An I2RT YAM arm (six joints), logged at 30 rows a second.
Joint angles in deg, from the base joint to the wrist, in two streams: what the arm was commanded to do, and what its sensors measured. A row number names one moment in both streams.
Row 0, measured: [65.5, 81.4, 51.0, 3.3, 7.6, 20.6]
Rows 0 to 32, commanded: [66.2, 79.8, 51.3, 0.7, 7.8, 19.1]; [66.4, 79.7, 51.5, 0.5, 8.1, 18.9]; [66.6, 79.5, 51.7, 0.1, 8.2, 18.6]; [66.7, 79.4, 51.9, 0.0, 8.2, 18.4]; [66.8, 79.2, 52.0, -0.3, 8.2, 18.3]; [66.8, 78.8, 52.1, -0.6, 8.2, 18.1]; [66.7, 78.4, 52.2, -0.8, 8.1, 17.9]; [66.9, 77.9, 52.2, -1.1, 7.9, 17.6]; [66.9, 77.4, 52.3, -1.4, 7.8, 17.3]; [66.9, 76.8, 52.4, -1.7, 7.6, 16.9]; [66.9, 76.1, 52.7, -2.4, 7.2, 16.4]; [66.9, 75.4, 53.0, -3.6, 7.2, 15.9]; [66.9, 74.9, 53.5, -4.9, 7.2, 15.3]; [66.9, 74.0, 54.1, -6.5, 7.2, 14.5]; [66.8, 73.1, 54.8, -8.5, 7.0, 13.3]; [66.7, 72.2, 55.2, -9.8, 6.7, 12.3]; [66.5, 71.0, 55.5, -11.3, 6.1, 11.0]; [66.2, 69.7, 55.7, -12.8, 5.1, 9.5]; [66.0, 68.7, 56.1, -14.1, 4.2, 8.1]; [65.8, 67.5, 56.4, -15.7, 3.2, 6.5]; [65.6, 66.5, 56.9, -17.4, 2.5, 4.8]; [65.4, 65.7, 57.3, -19.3, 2.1, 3.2]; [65.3, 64.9, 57.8, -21.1, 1.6, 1.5]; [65.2, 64.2, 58.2, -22.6, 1.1, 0.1]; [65.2, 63.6, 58.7, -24.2, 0.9, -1.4]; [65.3, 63.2, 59.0, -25.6, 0.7, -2.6]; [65.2, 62.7, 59.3, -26.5, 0.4, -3.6]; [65.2, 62.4, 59.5, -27.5, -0.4, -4.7]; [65.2, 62.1, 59.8, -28.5, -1.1, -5.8]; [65.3, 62.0, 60.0, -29.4, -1.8, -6.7]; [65.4, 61.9, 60.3, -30.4, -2.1, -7.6]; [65.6, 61.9, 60.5, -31.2, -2.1, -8.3]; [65.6, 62.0, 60.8, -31.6, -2.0, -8.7]
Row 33, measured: [65.5, 62.6, 59.0, -25.6, -0.1, -4.0]
